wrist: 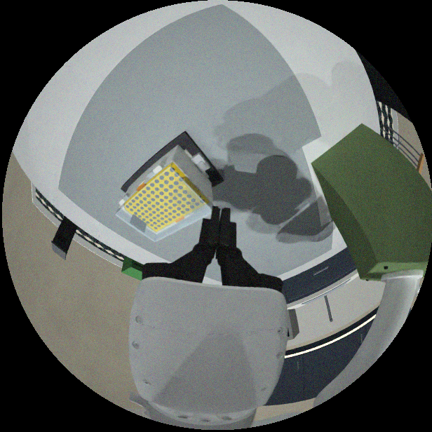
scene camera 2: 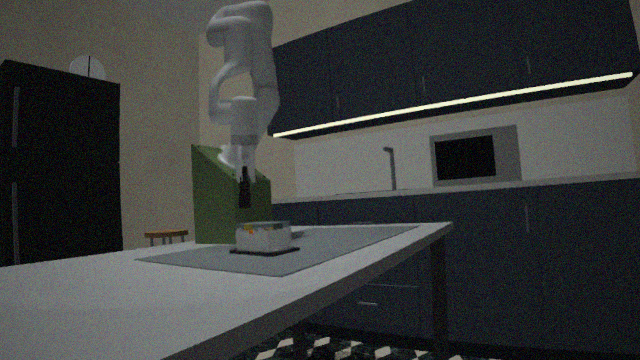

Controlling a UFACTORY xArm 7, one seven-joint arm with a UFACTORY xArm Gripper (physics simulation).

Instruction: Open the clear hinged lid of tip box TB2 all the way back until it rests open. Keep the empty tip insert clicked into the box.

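Where they show: gripper, between the fingertips: (scene camera 2: 244, 207); arm's base, origin of its link: (scene camera 2: 232, 164).
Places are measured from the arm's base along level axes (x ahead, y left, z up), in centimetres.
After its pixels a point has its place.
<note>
The tip box (scene camera 2: 262, 241) @(y -27.6, x 35.7, z -24.4 cm) (wrist: 196, 166) is a pale box sitting in a dark base (scene camera 2: 267, 253) @(y -28.8, x 38.0, z -27.1 cm) (wrist: 150, 162); no TB2 label is readable. Its clear lid (scene camera 2: 265, 225) @(y -27.7, x 37.1, z -20.5 cm) (wrist: 138, 223) looks closed over the box. The yellow insert (wrist: 167, 197), with its grid of holes, shows through the lid and sits level in the box. My gripper (scene camera 2: 244, 206) @(y -20.8, x 24.3, z -16.0 cm) (wrist: 218, 216) is shut and empty. It points down, above the box in the scene view, with its fingertips near one lid corner in the wrist view; the exact gap is unclear.
The box stands on a grey mat (scene camera 2: 200, 259) @(y -37.1, x 23.6, z -27.9 cm) (wrist: 125, 100) on the white table (scene camera 2: 100, 300) @(y -69.2, x 38.3, z -28.2 cm) (wrist: 45, 125). A large green block (scene camera 2: 212, 200) @(y -10.6, x -0.1, z -13.1 cm) (wrist: 375, 200) stands behind the box in the scene view, near the arm. The arm's shadow lies on the mat.
</note>
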